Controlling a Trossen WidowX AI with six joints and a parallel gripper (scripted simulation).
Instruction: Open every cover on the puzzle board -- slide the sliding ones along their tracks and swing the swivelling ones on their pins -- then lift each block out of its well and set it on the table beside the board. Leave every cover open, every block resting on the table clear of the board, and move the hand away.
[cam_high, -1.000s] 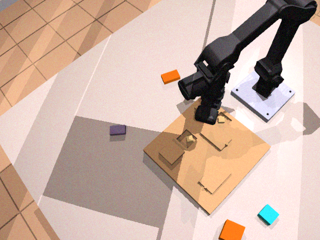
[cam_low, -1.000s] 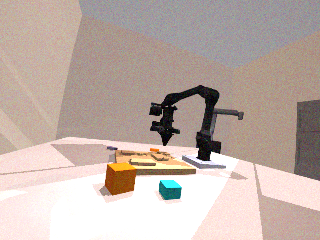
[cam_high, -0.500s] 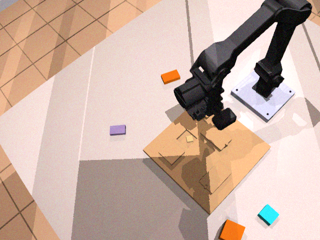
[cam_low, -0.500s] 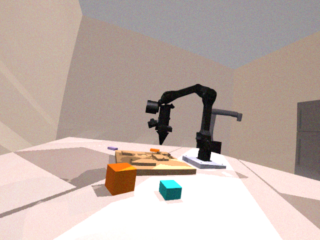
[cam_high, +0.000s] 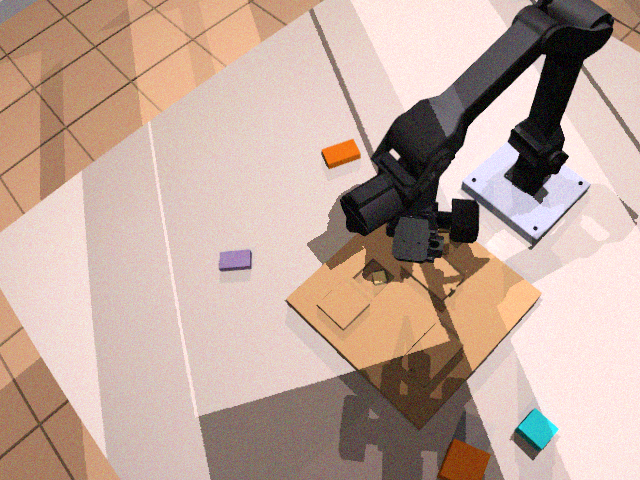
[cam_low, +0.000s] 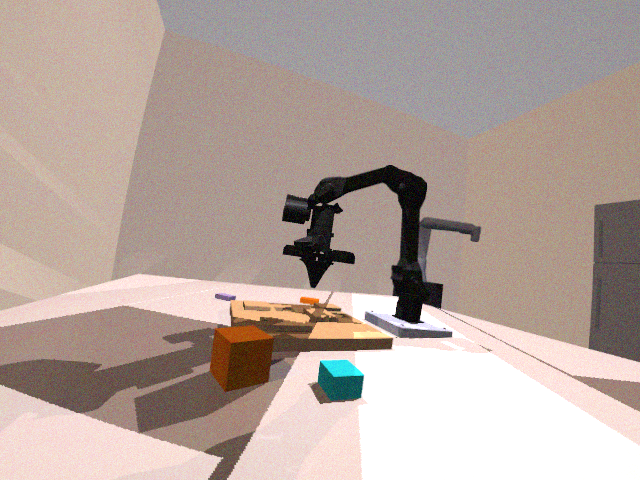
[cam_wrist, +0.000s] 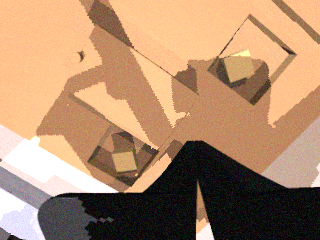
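My gripper tip is now 60 mm above the tan puzzle board, 40 mm to the right of it and 40 mm short of it. From my gripper tip the other things lie so: purple block (230 mm to the right, 190 mm ahead, 80 mm below); then flat orange block (240 mm to the right, 90 mm behind, 80 mm below); then cyan block (320 mm to the left, 80 mm ahead, 70 mm below).
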